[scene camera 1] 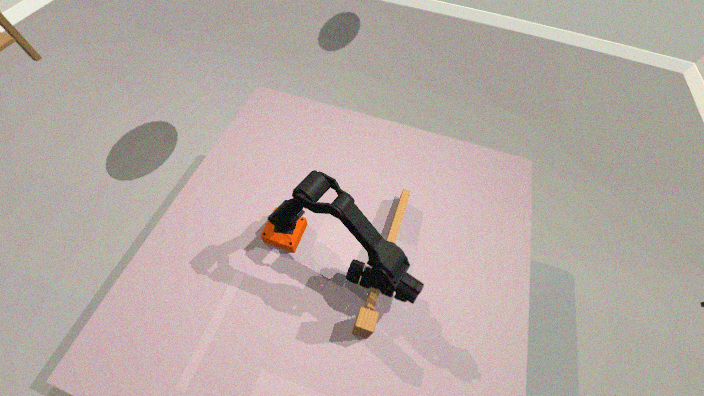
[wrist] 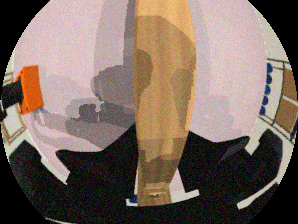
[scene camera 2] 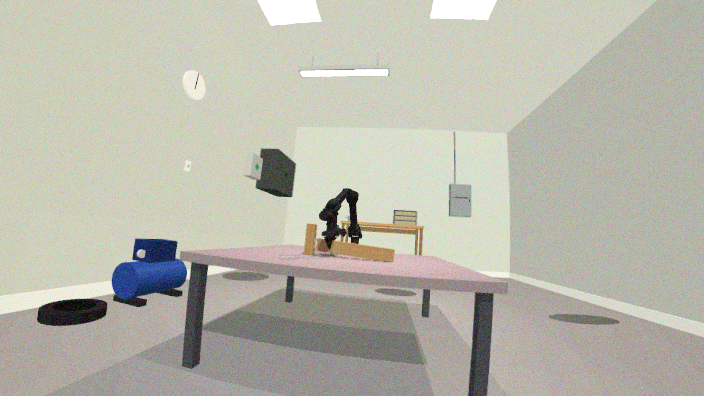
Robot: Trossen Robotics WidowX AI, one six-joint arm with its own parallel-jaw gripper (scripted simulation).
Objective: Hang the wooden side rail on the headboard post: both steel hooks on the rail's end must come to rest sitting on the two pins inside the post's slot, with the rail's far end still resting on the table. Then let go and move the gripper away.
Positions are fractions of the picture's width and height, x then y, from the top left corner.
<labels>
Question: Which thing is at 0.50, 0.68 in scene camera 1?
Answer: The gripper.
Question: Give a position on a wooden side rail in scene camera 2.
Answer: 0.48, 0.63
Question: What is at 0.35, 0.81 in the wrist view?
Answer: The gripper.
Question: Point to a wooden side rail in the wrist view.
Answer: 0.55, 0.33
</labels>
